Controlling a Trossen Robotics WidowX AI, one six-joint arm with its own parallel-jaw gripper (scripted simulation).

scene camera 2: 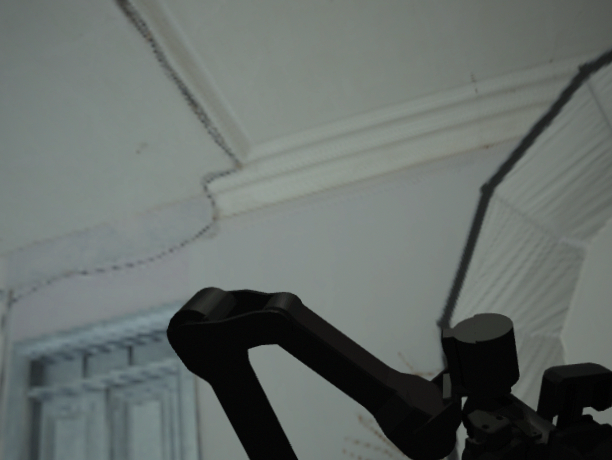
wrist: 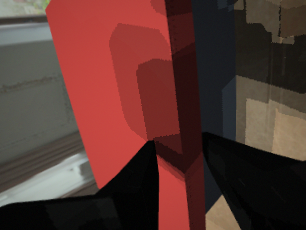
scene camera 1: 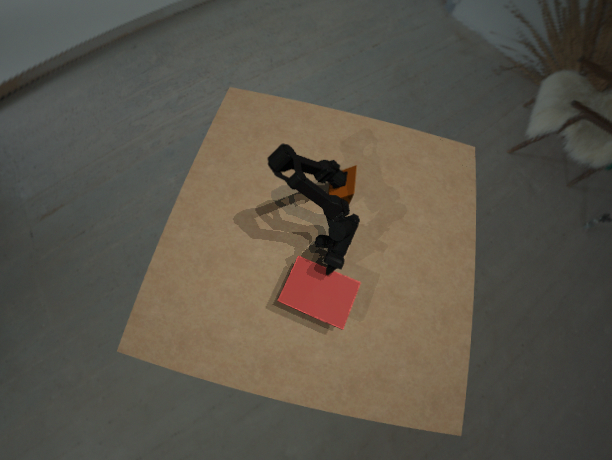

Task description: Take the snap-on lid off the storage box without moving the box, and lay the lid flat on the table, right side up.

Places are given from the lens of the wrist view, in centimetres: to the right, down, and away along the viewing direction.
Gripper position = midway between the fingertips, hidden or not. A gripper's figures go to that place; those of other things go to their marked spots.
my gripper point(wrist: 177, 143): 2, 2, 11
red lid point(wrist: 130, 78): -1, -2, 10
